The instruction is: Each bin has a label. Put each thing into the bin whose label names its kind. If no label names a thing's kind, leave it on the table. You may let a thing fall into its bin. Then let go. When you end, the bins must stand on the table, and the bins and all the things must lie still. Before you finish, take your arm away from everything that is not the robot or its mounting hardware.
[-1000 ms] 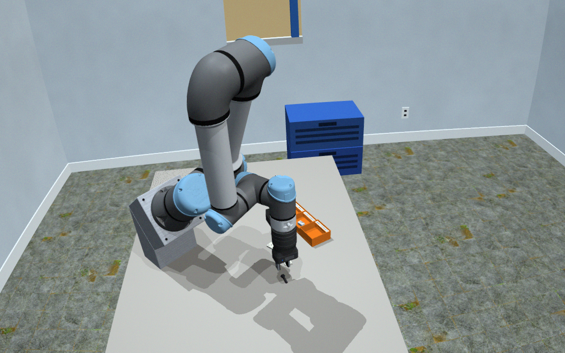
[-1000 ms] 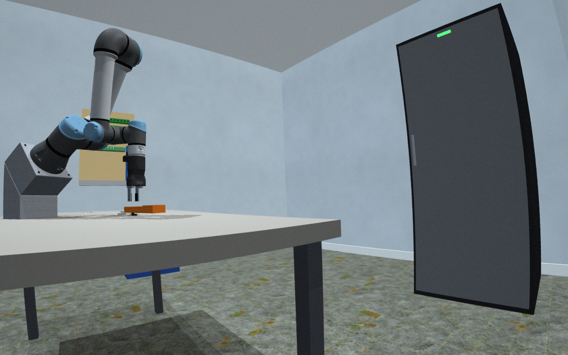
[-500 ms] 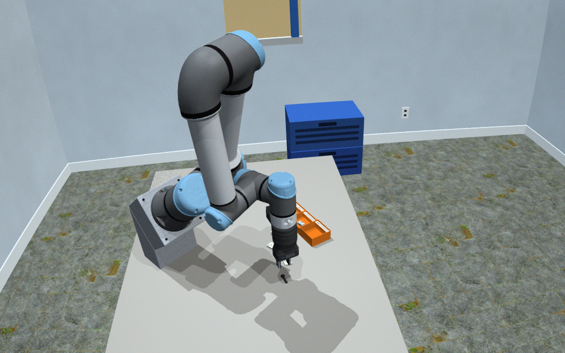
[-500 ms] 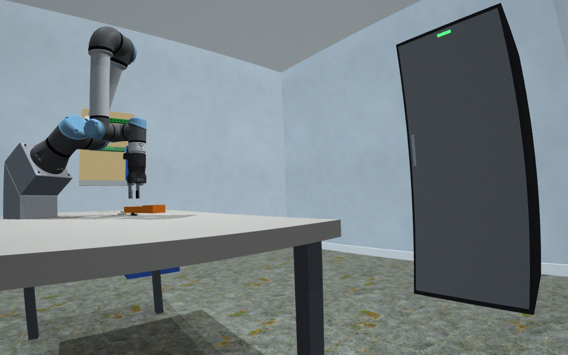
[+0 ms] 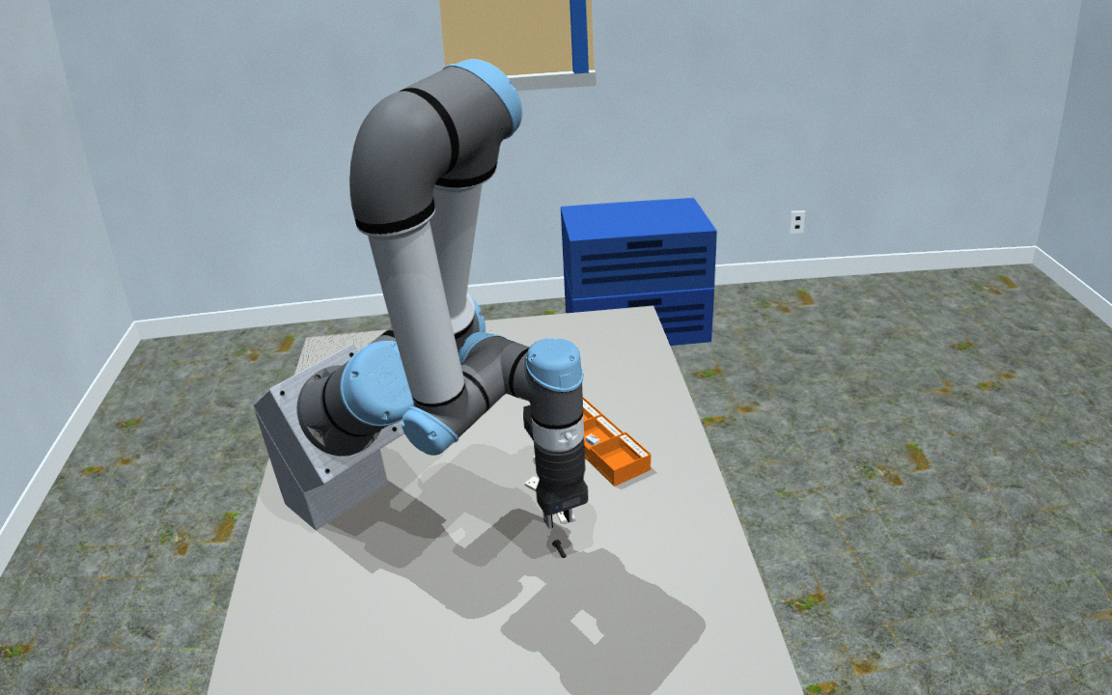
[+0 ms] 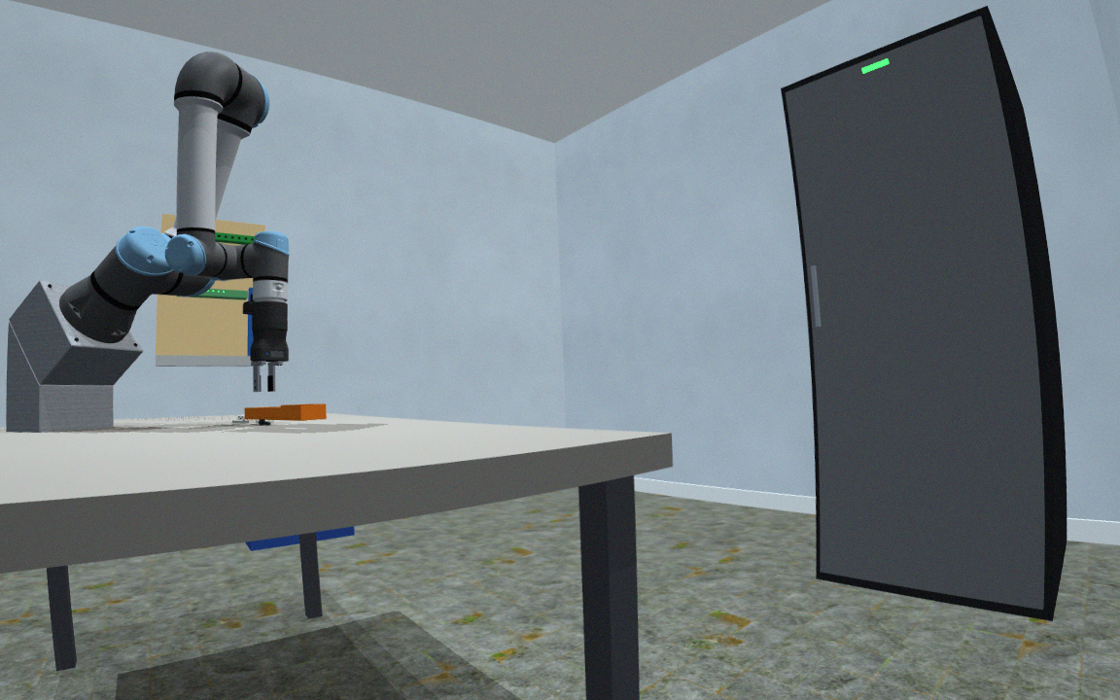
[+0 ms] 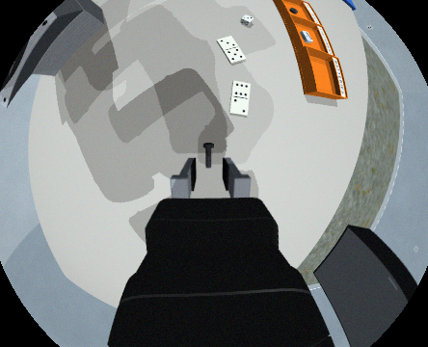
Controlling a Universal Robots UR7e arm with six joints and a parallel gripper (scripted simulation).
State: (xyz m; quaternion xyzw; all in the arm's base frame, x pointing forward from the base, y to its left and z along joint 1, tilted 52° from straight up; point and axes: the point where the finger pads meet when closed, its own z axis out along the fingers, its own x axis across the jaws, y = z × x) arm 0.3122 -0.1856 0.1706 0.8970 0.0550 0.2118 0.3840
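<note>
Right now my hand is 9 cm above the black bolt and 1 cm to the right of it. The rest, counted from my hand: white die: 24 cm to the left, 8 cm below, 8 cm ahead; black nut: 31 cm to the left, 19 cm ahead, 8 cm below; grey piece: 23 cm to the left, 19 cm ahead, 8 cm below.
</note>
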